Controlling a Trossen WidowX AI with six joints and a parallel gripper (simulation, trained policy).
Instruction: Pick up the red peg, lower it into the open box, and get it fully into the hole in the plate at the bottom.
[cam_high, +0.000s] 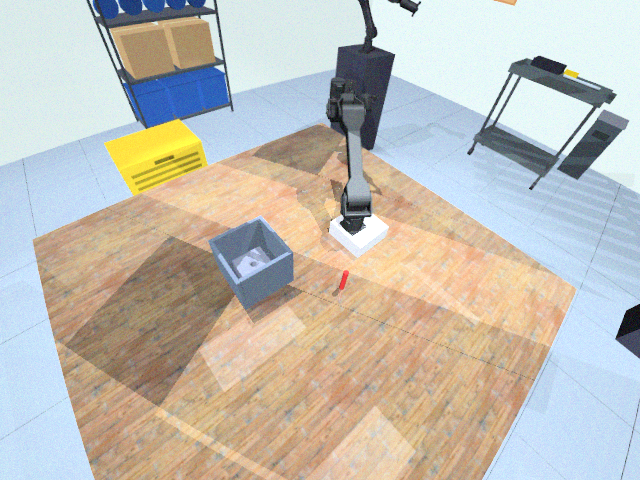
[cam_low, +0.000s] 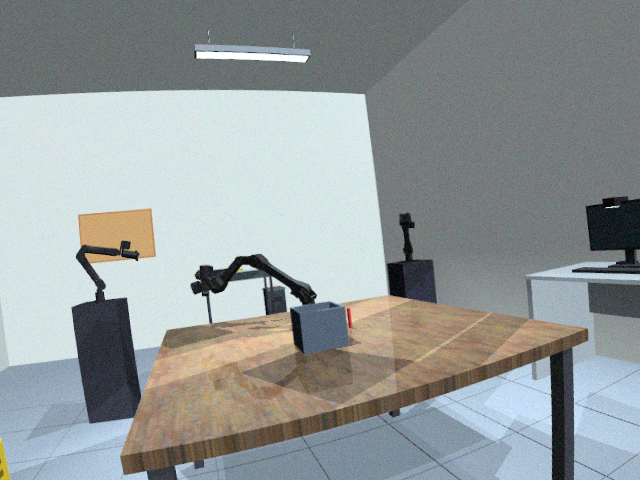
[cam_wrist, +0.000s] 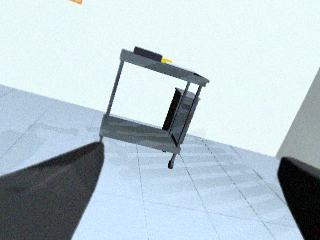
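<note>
Now: gripper tip 61 cm short of the red peg, 55 cm to the right of it and 19 cm above it.
</note>
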